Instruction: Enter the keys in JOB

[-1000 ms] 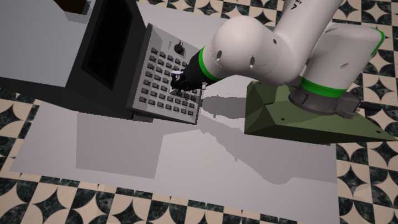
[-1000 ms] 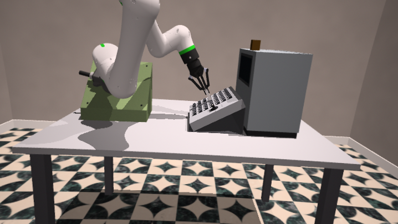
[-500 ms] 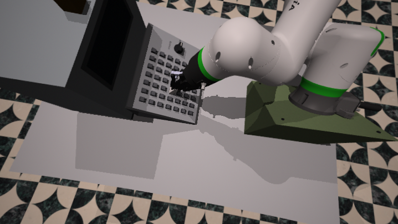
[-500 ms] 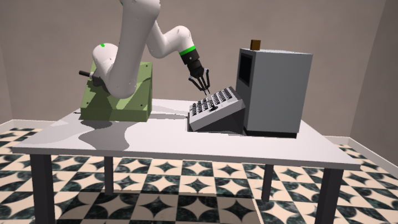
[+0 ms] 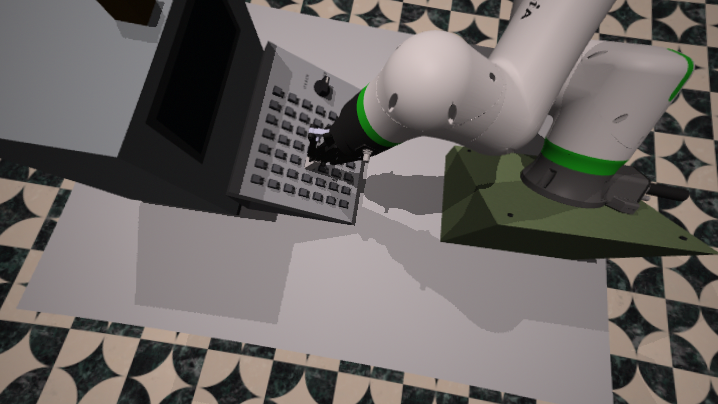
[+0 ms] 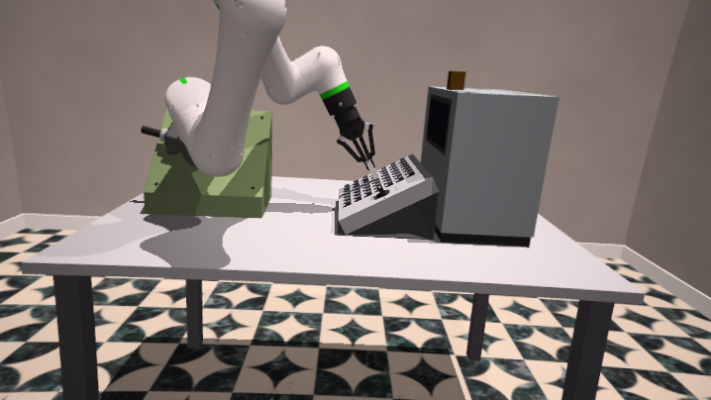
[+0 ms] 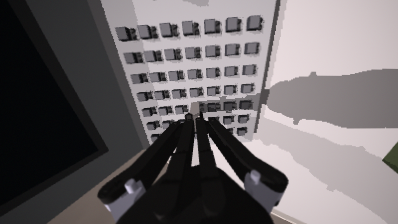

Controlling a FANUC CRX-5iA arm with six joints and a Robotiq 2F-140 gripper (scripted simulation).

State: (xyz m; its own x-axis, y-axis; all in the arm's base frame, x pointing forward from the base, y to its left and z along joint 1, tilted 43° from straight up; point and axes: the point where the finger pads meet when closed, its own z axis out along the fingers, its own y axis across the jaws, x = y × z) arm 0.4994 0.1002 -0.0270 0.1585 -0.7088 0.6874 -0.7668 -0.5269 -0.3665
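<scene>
The key is 4 cm to the right of my hand, 4 cm below it and 1 cm behind it. From my hand the other things lie so: black selector knob 19 cm to the right, 5 cm ahead, 2 cm below; then grey keypad 7 cm to the right, 6 cm below, 5 cm ahead.
</scene>
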